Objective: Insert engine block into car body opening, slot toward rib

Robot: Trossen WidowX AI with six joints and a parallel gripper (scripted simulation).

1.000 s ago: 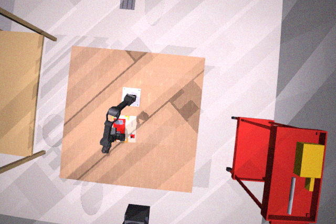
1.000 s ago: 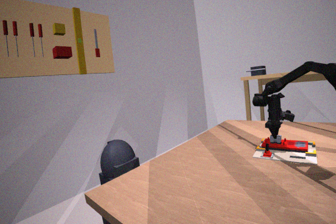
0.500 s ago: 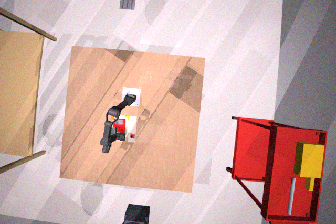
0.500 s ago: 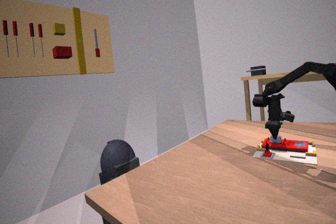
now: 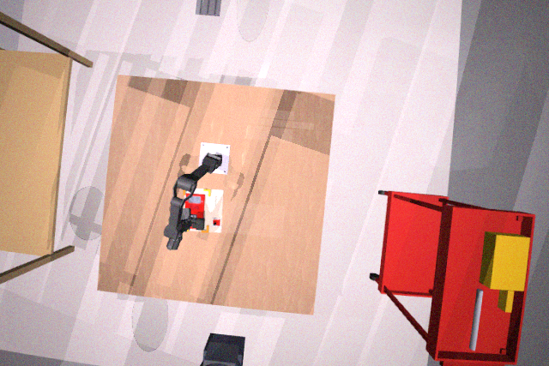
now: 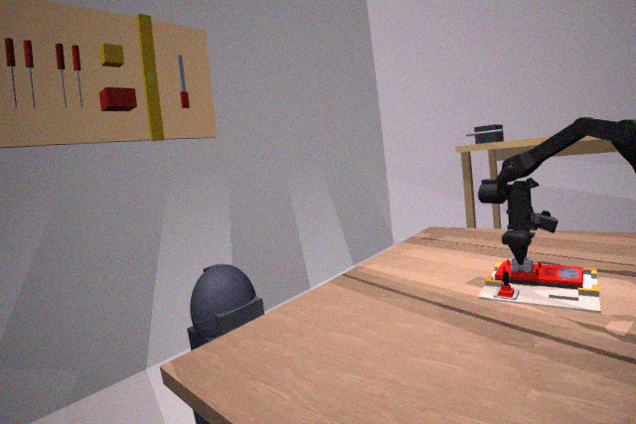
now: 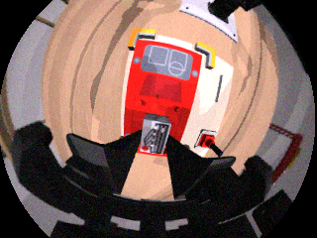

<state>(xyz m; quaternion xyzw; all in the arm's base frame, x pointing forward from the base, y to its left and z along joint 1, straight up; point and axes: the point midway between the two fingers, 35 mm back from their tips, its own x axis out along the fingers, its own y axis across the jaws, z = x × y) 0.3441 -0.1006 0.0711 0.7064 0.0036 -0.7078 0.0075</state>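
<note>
Now: gripper tip 10 mm above the engine block.
</note>
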